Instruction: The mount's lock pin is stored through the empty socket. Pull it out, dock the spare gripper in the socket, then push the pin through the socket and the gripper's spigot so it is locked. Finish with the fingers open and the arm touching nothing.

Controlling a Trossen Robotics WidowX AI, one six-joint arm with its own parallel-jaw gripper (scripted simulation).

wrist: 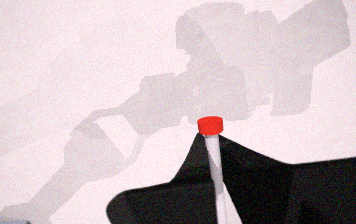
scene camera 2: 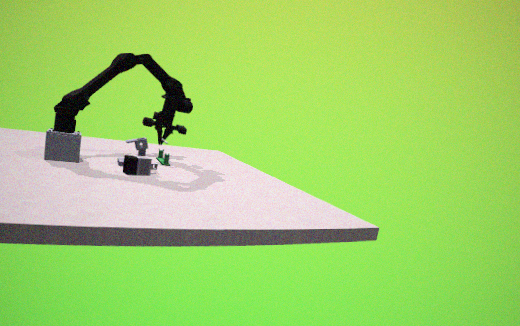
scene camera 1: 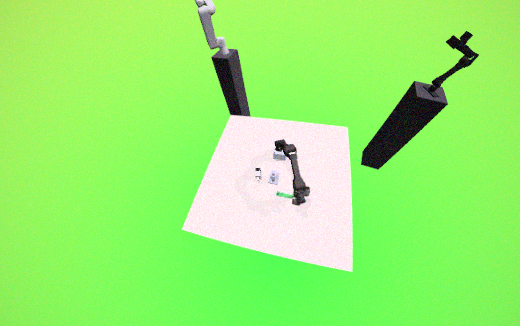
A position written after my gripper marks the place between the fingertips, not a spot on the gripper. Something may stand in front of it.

Note:
My gripper [wrist: 204, 136] carries a lock pin.

